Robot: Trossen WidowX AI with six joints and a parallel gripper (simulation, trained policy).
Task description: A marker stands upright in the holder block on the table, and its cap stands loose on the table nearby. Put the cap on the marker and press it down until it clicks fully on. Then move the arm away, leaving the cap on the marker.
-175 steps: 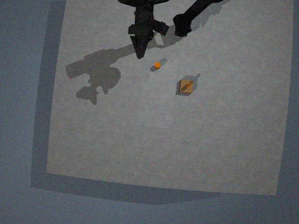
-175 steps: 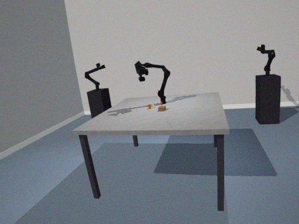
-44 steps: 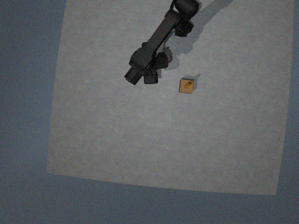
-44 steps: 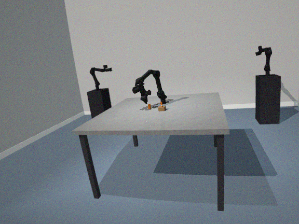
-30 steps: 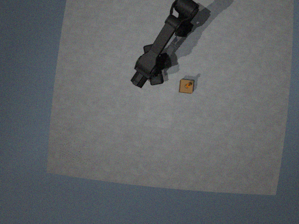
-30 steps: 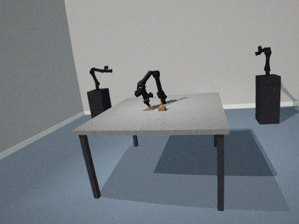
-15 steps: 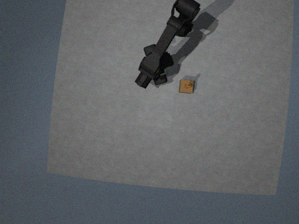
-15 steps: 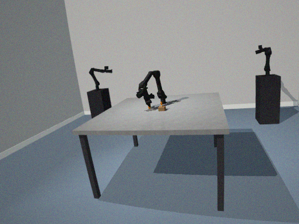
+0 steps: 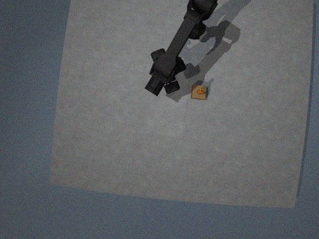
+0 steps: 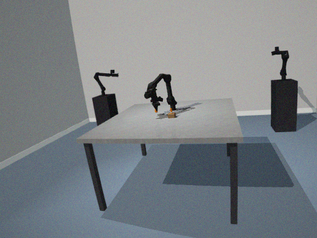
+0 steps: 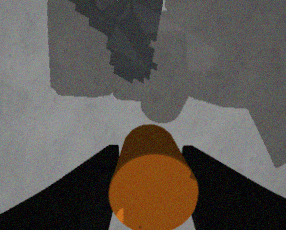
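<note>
My gripper tip is now 70 mm short of the orange marker, 170 mm to the right of it and 20 mm below it. Also, from my gripper tip: tan holder block 70 mm ahead, 170 mm to the left, 40 mm below; then orange cap 10 mm above.
</note>
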